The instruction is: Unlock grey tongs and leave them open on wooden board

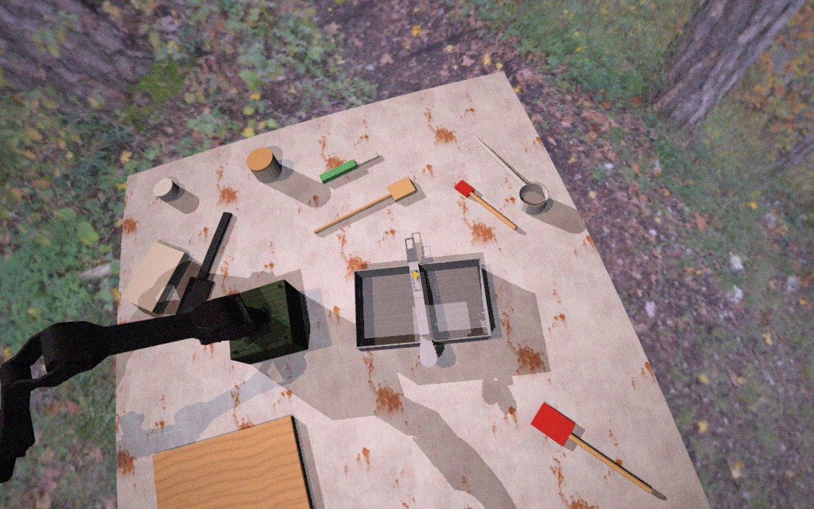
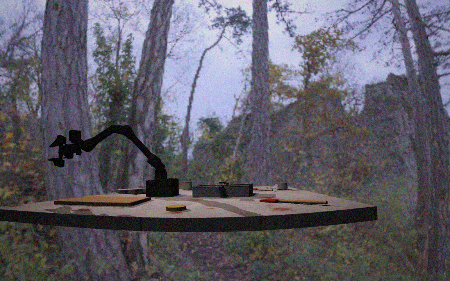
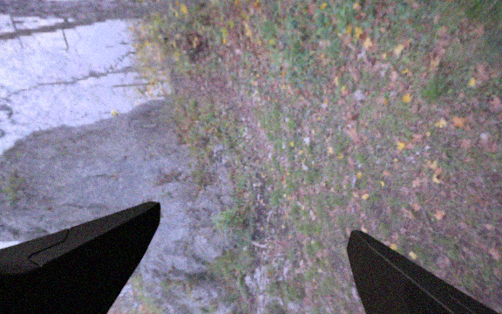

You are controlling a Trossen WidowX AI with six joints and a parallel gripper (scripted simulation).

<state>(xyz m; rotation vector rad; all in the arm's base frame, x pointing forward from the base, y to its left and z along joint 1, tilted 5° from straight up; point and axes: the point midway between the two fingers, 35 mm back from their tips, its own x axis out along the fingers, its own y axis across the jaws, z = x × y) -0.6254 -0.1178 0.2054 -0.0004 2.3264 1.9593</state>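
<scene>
Right now the roasting tin is 104 cm ahead of my gripper tip, 3 cm to the left of it and 23 cm below it. Round my gripper tip: black spatula: 53 cm ahead, 34 cm to the left, 25 cm below; then wooden board: 48 cm ahead, 21 cm to the right, 25 cm below; then cream block: 38 cm ahead, 38 cm to the left, 24 cm below.
</scene>
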